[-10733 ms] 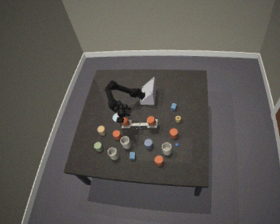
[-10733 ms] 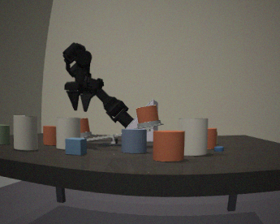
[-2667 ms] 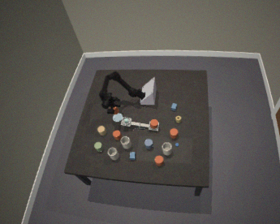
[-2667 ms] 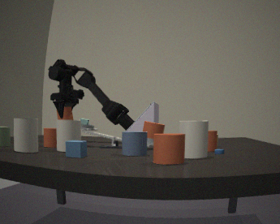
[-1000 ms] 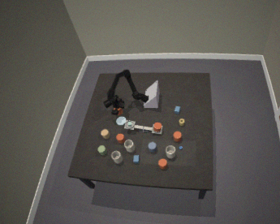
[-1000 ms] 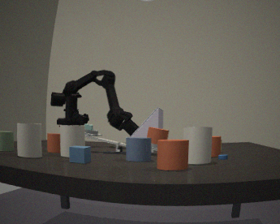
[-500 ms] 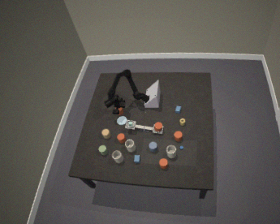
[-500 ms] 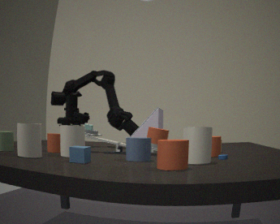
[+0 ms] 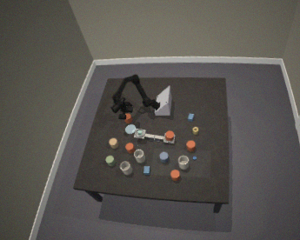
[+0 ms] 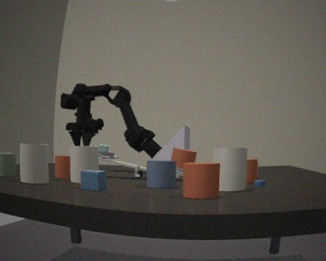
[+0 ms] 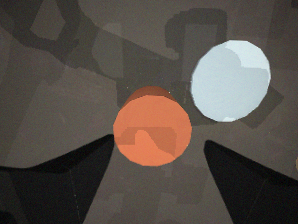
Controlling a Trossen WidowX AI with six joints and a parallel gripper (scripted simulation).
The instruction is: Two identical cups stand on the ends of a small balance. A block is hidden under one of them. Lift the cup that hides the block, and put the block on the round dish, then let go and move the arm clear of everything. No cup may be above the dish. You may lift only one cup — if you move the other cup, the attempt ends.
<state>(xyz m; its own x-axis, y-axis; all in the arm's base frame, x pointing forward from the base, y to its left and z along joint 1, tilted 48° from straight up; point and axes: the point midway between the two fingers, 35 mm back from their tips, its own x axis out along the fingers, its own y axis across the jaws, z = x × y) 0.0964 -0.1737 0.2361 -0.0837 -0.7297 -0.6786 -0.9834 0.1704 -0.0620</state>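
The round light-blue dish lies 100 mm ahead of my gripper tip, 30 mm to the left of it and 80 mm below it. Also, from my gripper tip: balance beam 220 mm ahead, 260 mm to the left, 40 mm below.
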